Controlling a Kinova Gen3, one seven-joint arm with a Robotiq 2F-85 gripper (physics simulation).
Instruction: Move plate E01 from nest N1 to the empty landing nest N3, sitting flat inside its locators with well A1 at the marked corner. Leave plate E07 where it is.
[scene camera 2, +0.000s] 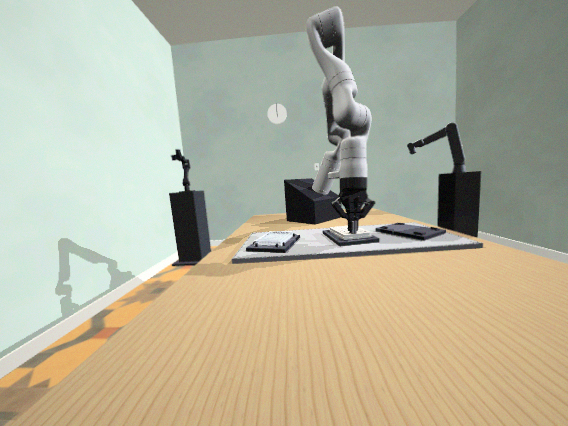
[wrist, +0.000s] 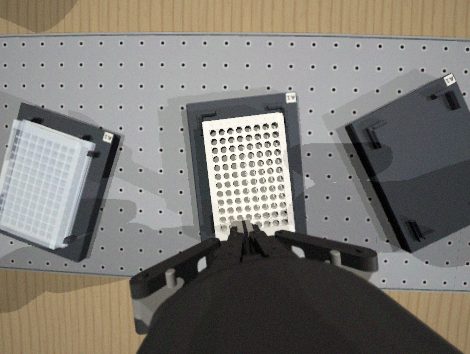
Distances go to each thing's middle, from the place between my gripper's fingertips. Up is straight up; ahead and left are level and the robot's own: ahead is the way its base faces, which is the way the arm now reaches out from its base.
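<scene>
The white well plate (wrist: 247, 162) is what I measure my position from: my hand is 50 mm past it and 10 mm above it.
</scene>
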